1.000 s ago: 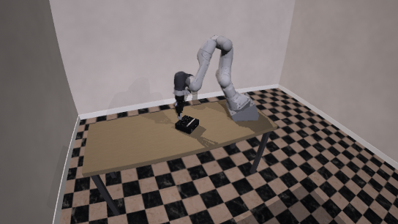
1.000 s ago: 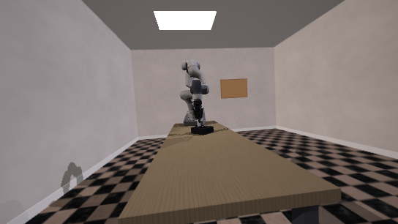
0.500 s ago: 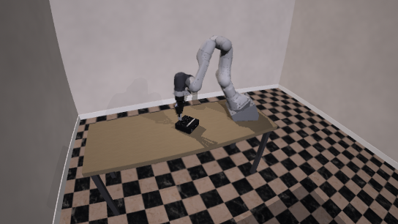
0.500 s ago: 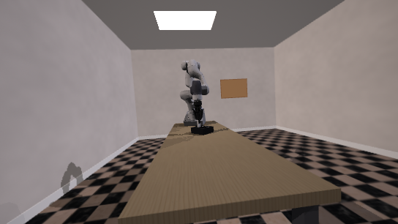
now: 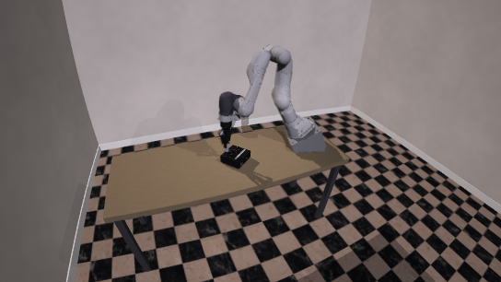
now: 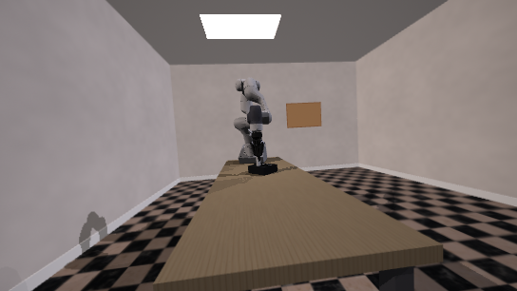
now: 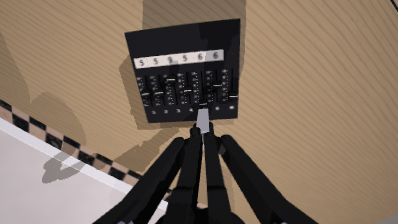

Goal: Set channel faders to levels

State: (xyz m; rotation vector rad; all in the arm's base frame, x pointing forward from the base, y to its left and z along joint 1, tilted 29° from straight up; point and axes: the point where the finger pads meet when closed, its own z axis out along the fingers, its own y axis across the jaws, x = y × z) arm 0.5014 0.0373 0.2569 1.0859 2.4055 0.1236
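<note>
Now: the master fader 2 cm ahead of my hand, 6 cm to the left of it and 3 cm below it. From my hand the other things lie so: channel fader cap 7 cm behind, 2 cm to the left, 3 cm below.
</note>
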